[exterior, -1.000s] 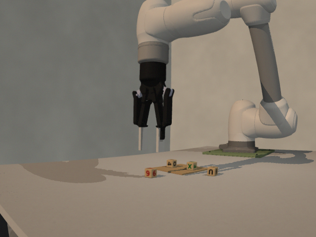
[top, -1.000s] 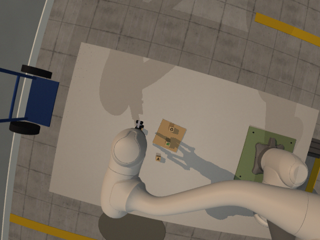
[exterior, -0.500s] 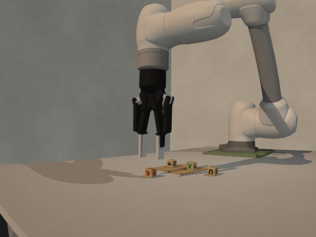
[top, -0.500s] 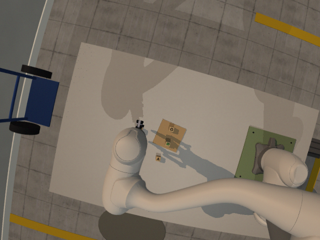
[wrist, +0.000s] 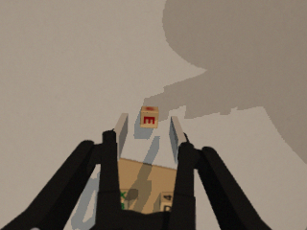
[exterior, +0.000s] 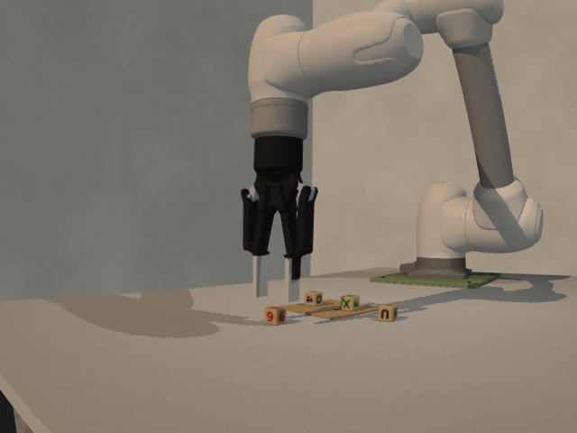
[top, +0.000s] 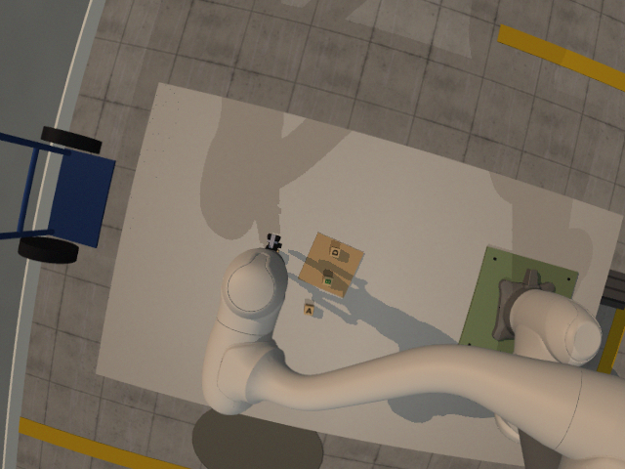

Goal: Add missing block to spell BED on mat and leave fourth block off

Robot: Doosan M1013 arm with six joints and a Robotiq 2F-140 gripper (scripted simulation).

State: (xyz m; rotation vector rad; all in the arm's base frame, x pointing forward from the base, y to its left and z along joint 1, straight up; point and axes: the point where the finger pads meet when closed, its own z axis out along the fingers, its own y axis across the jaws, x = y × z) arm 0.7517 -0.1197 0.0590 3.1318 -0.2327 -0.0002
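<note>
The E block lies 6 cm below my hand. The rest, counted from my hand: tan mat: 16 cm behind, 2 cm to the left, 7 cm below; then B block: 15 cm behind, 6 cm to the left, 5 cm below; then D block: 17 cm behind, 2 cm to the right, 5 cm below.
</note>
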